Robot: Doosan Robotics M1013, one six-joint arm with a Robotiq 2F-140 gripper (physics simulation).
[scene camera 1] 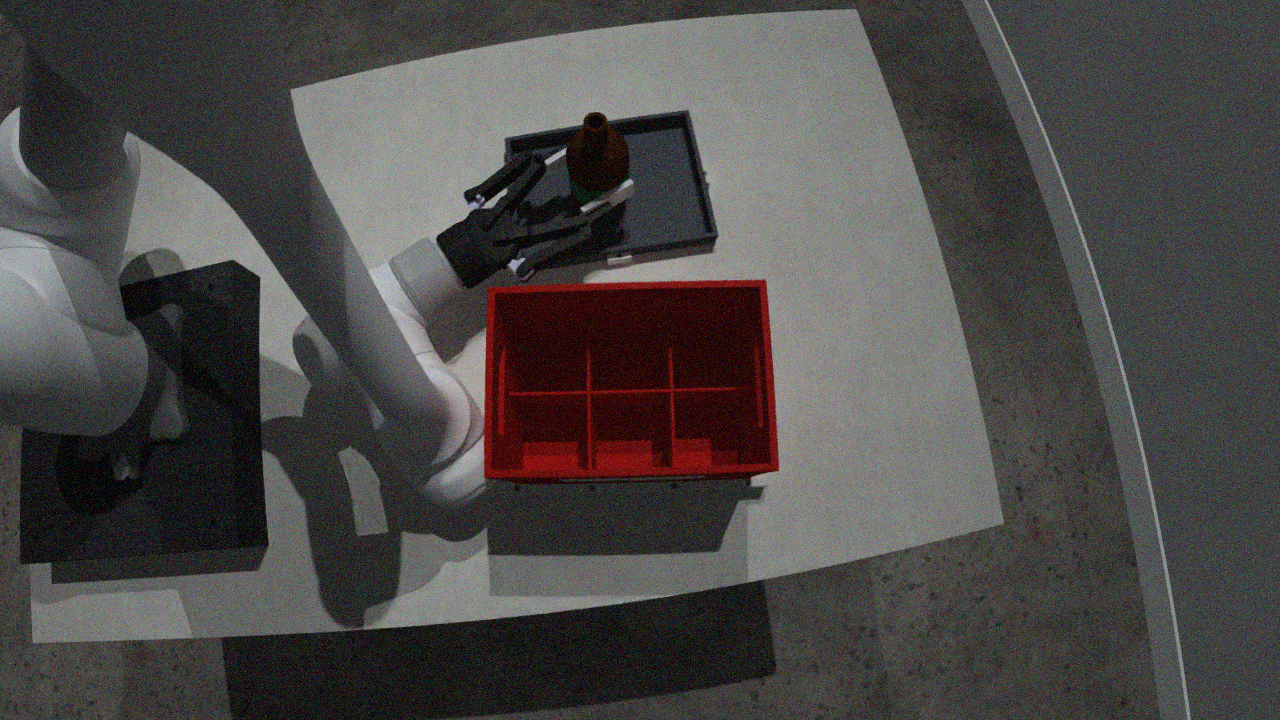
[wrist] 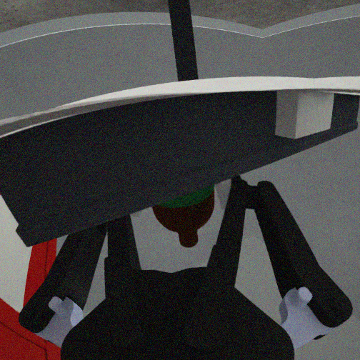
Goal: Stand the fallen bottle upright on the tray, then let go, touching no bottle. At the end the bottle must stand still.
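Places are measured from the arm's base along level axes (x ahead, y left, z up), in centimetres.
Pixels of known places: arm's base, link origin: (scene camera 1: 132, 384).
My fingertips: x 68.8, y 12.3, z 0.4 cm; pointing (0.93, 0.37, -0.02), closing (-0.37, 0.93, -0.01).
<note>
For each thing: its top centre in the pictures, then the offset to it from my fingertips. "*": a spot on its surface instead. Level surfaces: height alone.
- brown bottle, top centre: (scene camera 1: 593, 122) dy -0.7, dx -1.9, dz +10.7 cm
- dark tray, surface spot: (scene camera 1: 666, 183) * dy -0.8, dx +6.8, dz -6.9 cm
- red crate, top centre: (scene camera 1: 628, 376) dy -28.3, dx -4.3, dz +10.1 cm
- small light block, surface spot: (scene camera 1: 619, 258) * dy -10.2, dx -1.6, dz -6.0 cm
- pale table, surface height: dz -7.5 cm
The brown bottle (scene camera 1: 597, 163) (wrist: 185, 215) with a green band stands about upright over the left part of the dark tray (scene camera 1: 666, 183) (wrist: 125, 165). Its neck is up in the scene view and points to the bottom of the wrist view. My gripper (scene camera 1: 588, 174) (wrist: 178, 165) reaches in low from the side and is shut on the bottle, with its light finger pads on either side of the body. In the wrist view the tray hides the lower part of the bottle and most of the fingertips. Whether the base rests flat on the tray is hidden.
A red crate (scene camera 1: 631, 288) (wrist: 40, 270) with divided compartments stands close to the tray, beside the arm's wrist. A small light block (scene camera 1: 619, 258) (wrist: 314, 114) sits at the tray's edge. A dark block (scene camera 1: 234, 358) lies under the arm on the pale table (scene camera 1: 859, 358).
</note>
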